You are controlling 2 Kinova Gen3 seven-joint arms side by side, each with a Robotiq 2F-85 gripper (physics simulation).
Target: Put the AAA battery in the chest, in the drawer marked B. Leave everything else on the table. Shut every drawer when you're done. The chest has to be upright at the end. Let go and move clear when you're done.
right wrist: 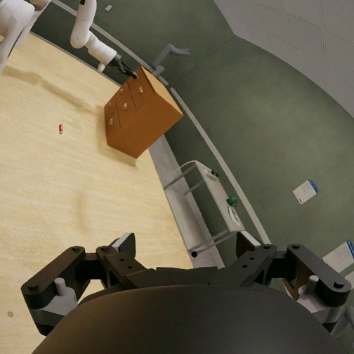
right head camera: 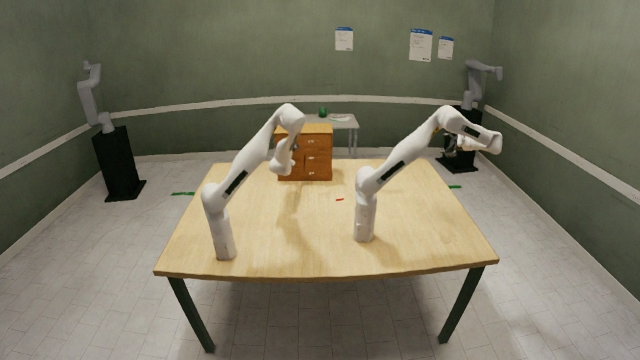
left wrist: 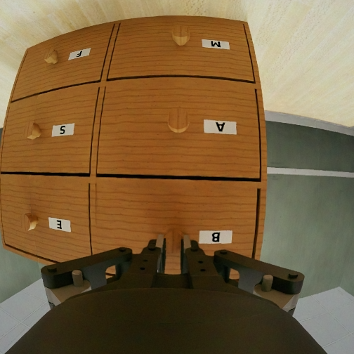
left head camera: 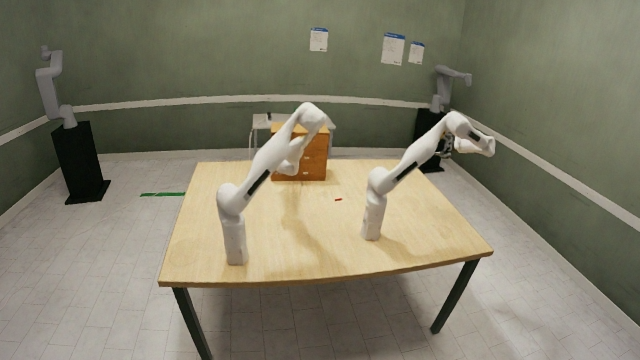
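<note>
The orange-brown wooden chest (left head camera: 315, 155) (right head camera: 320, 150) (left wrist: 95, 131) (right wrist: 150, 120) stands upright near the table's far edge. In the left wrist view, drawer B (left wrist: 135, 210) looks flush or nearly flush; the other drawers look shut. My left gripper (left wrist: 173, 244) (right wrist: 136, 77) is shut on drawer B's round knob (left wrist: 173, 235); it is hidden in the left head view. My right gripper (left head camera: 445, 145) (right head camera: 451, 145) (right wrist: 185, 244) is open and empty, high at the right. A small red object (left head camera: 338, 199) (right head camera: 340, 199) (right wrist: 61, 129) lies on the table; its kind is too small to tell. Drawer interiors are hidden.
The wooden table (left head camera: 280, 250) (right head camera: 280, 250) (right wrist: 45, 200) carries both arms. The left arm (left head camera: 270, 155) (right head camera: 250, 150) reaches in front of the chest. A grey side table (right head camera: 352, 120) (right wrist: 220, 200) with a green object (right head camera: 323, 112) (right wrist: 232, 201) stands beyond the chest.
</note>
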